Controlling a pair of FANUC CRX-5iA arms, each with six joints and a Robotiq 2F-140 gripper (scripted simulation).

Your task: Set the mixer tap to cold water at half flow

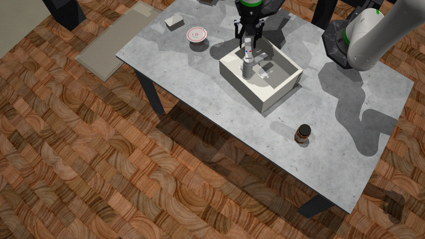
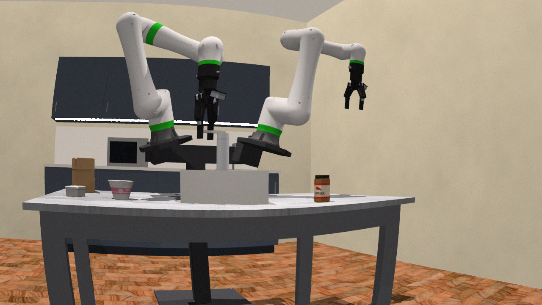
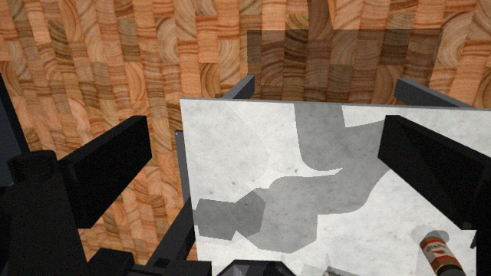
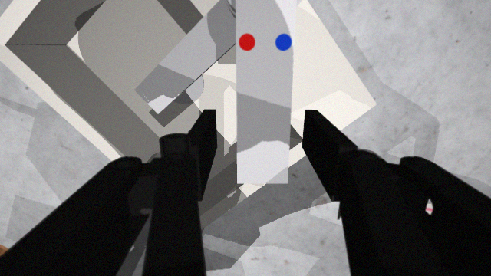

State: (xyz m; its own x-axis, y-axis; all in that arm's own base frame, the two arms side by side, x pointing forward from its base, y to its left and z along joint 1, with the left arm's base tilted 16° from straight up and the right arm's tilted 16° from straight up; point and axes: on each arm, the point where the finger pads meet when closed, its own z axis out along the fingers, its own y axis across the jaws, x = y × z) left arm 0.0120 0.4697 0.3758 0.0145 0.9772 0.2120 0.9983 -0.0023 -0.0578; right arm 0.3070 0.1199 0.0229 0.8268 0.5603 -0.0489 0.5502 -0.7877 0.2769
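Observation:
Now: right hand 4 cm short of the flat lever and 3 cm to the right of it. Round my right hand: pink-and-white bowl (4 cm behind, 36 cm to the right, 23 cm below); then paprika jar (16 cm ahead, 43 cm to the left, 22 cm below); then white basin (4 cm behind, 8 cm to the left, 24 cm below).

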